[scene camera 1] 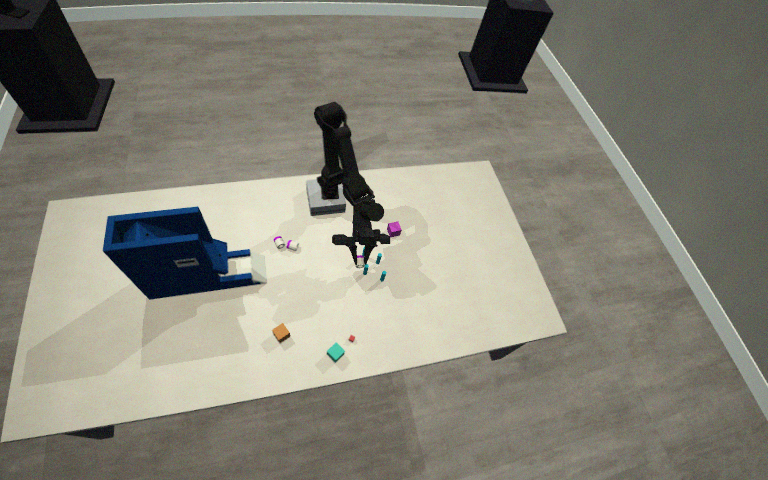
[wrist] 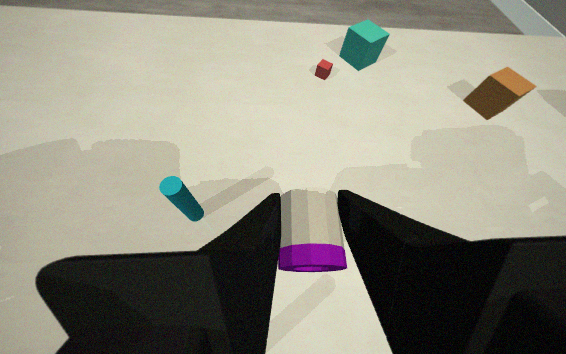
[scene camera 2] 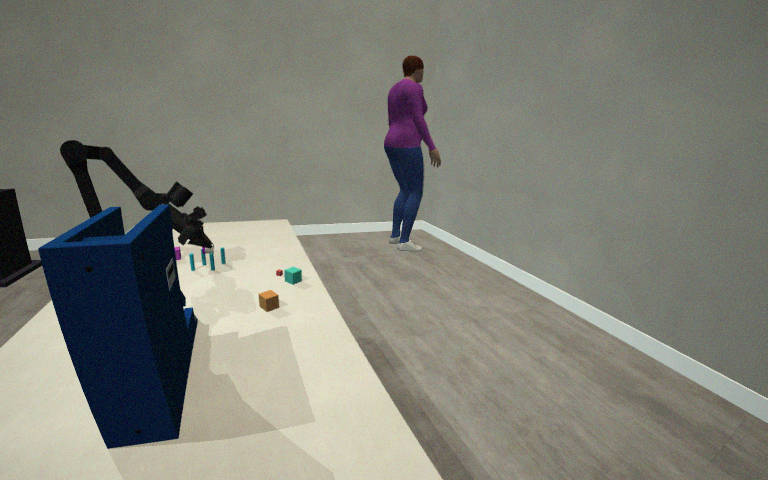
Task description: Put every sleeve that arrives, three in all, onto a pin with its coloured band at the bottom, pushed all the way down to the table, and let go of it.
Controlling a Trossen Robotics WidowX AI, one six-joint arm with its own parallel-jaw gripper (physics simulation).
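Observation:
My gripper [scene camera 1: 360, 263] [scene camera 2: 211, 247] [wrist: 308, 200] is shut on a white sleeve [wrist: 311, 225] with a purple band. The sleeve is tilted, its band towards the arm's base in scene camera 1 and at the near end in the wrist view. It is above the table beside the teal pins. Upright pins show at front right [scene camera 1: 383, 276], at front left [scene camera 1: 365, 269] and at back right [scene camera 1: 378, 258]; another pin [scene camera 1: 364, 250] is partly hidden by the gripper. One pin [wrist: 182, 200] stands left of the fingers in the wrist view. Two more sleeves [scene camera 1: 279, 242] [scene camera 1: 292, 245] lie on the table, left of the gripper.
A blue chute [scene camera 1: 175, 277] [scene camera 2: 101, 328] stands at the left of the table in scene camera 1. A magenta cube [scene camera 1: 394, 228] [scene camera 2: 177, 253] lies behind the pins. Orange [scene camera 1: 280, 332] [wrist: 500, 92], teal [scene camera 1: 335, 352] [wrist: 365, 45] and red [scene camera 1: 351, 338] [wrist: 324, 69] blocks lie towards the front edge.

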